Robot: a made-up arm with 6 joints.
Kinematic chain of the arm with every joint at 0, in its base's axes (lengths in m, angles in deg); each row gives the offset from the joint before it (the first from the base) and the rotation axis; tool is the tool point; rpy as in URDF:
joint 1: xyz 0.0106 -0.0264 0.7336 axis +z
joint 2: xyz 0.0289 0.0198 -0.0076 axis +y
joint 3: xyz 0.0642 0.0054 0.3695 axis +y
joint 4: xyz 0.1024 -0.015 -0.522 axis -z
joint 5: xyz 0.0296 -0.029 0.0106 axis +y
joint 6: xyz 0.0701 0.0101 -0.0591 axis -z
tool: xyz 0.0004 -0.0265 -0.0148 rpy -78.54 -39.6 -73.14
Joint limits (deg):
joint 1: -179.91..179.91
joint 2: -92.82..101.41
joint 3: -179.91..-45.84
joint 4: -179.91..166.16
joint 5: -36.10..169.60
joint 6: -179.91..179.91
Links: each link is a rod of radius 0.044 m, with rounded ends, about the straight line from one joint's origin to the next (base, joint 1, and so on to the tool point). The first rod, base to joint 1, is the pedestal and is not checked.
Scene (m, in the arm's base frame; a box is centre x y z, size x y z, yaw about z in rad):
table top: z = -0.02
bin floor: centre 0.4 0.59 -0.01 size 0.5 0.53 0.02 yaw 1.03
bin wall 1: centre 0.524 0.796 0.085 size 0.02 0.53 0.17 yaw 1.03
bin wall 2: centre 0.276 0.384 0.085 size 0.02 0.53 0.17 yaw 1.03
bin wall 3: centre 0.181 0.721 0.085 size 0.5 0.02 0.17 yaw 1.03
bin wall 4: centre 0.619 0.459 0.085 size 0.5 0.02 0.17 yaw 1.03
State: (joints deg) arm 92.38 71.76 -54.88 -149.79 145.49 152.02
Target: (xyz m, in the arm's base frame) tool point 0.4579 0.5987 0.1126
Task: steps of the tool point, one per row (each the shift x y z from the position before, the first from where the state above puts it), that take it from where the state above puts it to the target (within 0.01 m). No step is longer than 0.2 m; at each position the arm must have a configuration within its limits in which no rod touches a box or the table.
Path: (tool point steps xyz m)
1: 0.0268 0.1226 -0.0029
2: 0.0401 0.1181 0.0268
3: 0.0521 0.1057 0.0556
4: 0.0610 0.0857 0.0810
5: 0.1103 -0.0420 -0.1094
6: 0.0898 -0.0730 -0.1093
7: 0.0606 -0.0974 -0.1037

